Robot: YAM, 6 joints.
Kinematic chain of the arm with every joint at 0, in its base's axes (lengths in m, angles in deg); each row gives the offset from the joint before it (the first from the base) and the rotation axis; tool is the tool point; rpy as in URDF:
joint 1: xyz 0 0 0.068 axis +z
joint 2: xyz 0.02 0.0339 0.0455 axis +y
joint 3: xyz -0.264 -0.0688 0 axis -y
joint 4: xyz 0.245 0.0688 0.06 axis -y
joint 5: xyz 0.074 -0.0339 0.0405 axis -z
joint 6: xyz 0.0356 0 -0.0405 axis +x
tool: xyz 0 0 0 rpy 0 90 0
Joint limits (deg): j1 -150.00..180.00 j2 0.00..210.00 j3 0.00..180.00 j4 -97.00..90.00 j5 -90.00..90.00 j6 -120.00..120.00
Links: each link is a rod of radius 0.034 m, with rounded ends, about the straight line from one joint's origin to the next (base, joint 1, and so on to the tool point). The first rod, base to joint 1, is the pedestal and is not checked.
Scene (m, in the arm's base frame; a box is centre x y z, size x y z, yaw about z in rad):
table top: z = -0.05
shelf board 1: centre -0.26 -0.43 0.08 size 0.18 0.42 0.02 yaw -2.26
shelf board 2: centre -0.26 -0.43 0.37 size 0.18 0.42 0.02 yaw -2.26
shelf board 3: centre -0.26 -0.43 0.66 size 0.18 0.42 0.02 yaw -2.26
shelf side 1: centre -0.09 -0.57 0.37 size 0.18 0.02 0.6 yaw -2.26
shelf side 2: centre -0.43 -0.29 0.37 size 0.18 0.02 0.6 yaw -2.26
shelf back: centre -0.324 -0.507 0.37 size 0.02 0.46 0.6 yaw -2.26
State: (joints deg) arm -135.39 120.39 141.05 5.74 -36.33 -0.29
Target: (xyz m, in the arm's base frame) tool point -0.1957 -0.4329 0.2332
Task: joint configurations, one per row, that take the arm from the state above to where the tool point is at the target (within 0.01 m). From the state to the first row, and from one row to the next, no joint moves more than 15 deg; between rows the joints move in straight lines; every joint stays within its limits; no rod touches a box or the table.
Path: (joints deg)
1: -136.84 106.79 128.10 -2.41 -38.18 -0.29
2: -138.29 93.20 115.14 -10.56 -40.03 -0.29
3: -139.74 79.60 102.19 -18.71 -41.88 -0.29
4: -129.96 82.76 88.91 -24.04 -42.41 -0.29
5: -120.18 85.92 75.63 -29.37 -42.95 -0.29
6: -110.41 89.08 62.35 -34.70 -43.48 -0.29
7: -112.64 99.07 73.05 -27.93 -42.49 -0.29
8: -114.88 109.07 83.75 -21.15 -41.50 -0.29
9: -117.12 119.06 94.45 -14.37 -40.51 -0.29

